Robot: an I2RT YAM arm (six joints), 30 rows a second.
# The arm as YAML. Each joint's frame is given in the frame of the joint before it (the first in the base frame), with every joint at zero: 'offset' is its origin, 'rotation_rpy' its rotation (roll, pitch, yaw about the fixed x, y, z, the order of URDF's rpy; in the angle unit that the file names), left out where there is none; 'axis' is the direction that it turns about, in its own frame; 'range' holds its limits. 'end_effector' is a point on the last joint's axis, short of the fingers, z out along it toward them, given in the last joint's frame.
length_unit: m
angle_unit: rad
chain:
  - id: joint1
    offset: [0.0, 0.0, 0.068]
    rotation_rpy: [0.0, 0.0, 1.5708]
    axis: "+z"
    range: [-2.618, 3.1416]
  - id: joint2
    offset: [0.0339, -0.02, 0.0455]
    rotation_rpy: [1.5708, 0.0, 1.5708]
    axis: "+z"
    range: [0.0, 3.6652]
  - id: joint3
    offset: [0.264, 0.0, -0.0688]
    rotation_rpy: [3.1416, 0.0, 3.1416]
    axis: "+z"
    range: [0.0, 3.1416]
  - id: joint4
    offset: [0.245, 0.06, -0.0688]
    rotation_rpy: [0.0, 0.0, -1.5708]
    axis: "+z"
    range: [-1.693, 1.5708]
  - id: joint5
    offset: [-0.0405, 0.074, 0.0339]
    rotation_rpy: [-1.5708, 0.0, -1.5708]
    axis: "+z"
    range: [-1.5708, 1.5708]
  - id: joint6
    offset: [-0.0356, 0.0, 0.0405]
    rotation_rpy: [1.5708, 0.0, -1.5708]
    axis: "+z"
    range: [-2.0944, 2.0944]
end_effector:
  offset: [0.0, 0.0, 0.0]
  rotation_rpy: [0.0, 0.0, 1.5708]
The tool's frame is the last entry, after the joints.
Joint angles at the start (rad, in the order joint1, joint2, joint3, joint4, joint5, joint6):
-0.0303 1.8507 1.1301 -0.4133 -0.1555 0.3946
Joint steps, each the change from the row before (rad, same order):
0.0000 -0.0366 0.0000 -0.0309 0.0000 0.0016
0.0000 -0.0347 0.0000 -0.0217 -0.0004 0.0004
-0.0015 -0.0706 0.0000 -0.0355 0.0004 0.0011
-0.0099 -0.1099 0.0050 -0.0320 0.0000 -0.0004
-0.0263 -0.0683 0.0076 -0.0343 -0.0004 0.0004
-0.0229 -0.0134 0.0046 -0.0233 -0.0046 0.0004
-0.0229 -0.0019 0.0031 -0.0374 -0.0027 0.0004
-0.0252 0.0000 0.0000 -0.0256 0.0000 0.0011
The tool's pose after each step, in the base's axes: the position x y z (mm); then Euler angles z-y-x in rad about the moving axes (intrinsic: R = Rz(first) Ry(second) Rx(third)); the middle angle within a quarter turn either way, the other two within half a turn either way. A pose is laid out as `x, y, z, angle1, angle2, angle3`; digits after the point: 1 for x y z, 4 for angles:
358.2, -5.3, 162.8, 2.6937, 0.3481, 2.8231
354.1, -5.2, 173.4, 2.6914, 0.3597, 2.8169
345.7, -5.5, 194.9, 2.6830, 0.3915, 2.8014
332.6, -8.4, 229.8, 2.6575, 0.4668, 2.7632
321.5, -16.4, 251.0, 2.6214, 0.5040, 2.7423
317.7, -23.2, 255.0, 2.6001, 0.4975, 2.7409
313.8, -30.0, 254.3, 2.5846, 0.4671, 2.7542
310.6, -37.6, 252.8, 2.5636, 0.4436, 2.7659

